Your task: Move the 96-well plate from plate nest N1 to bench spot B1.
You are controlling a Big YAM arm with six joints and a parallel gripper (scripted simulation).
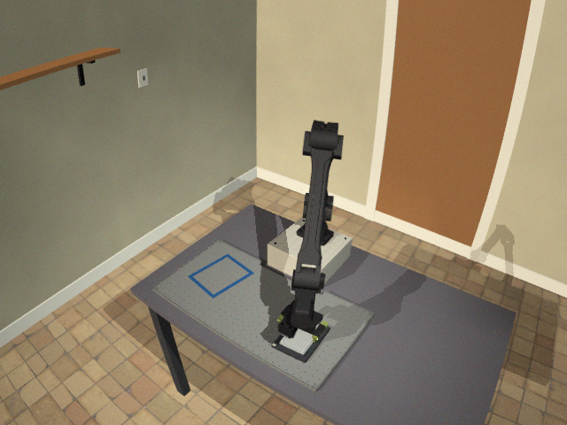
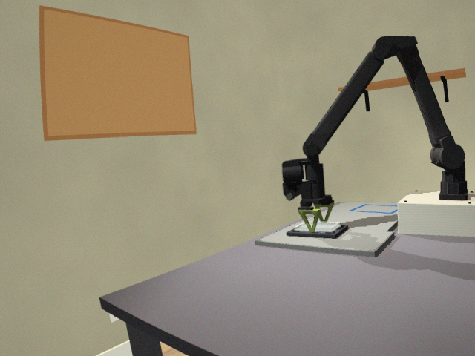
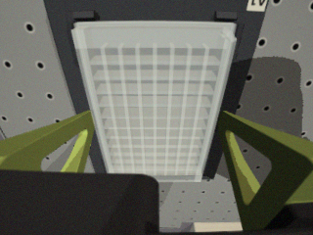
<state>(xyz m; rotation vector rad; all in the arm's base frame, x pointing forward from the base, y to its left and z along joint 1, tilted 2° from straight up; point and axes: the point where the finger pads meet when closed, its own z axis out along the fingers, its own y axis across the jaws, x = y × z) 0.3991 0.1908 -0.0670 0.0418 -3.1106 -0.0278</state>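
My hand is right at the 96-well plate. Also, from my hand: black plate nest 2 cm below.
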